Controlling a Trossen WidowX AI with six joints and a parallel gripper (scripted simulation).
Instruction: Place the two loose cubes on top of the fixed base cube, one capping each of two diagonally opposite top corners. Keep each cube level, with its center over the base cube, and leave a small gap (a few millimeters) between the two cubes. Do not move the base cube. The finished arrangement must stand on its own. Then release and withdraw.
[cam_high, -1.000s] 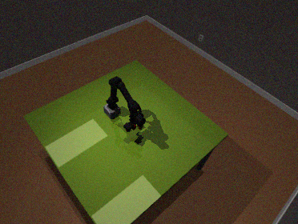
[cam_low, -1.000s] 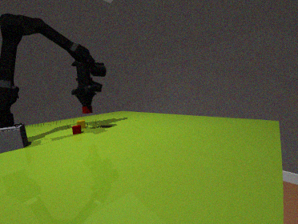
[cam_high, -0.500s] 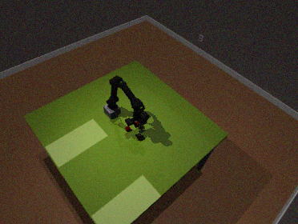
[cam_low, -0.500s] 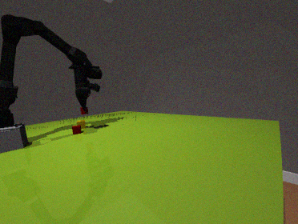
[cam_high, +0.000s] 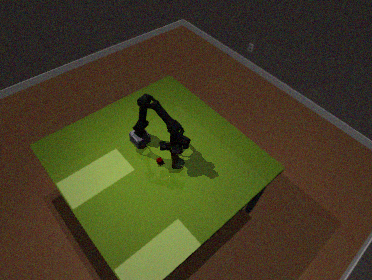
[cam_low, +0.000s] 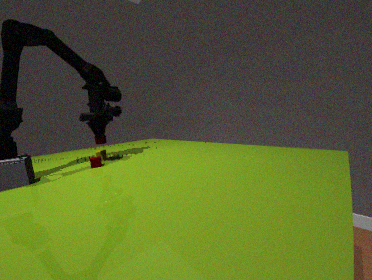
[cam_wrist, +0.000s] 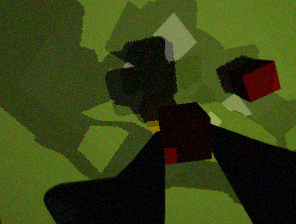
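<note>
The yellow base cube is 20 mm to the left of my gripper tip and 70 mm below it. Round my gripper tip: red cube (60 mm behind, 80 mm to the right, 80 mm below).
</note>
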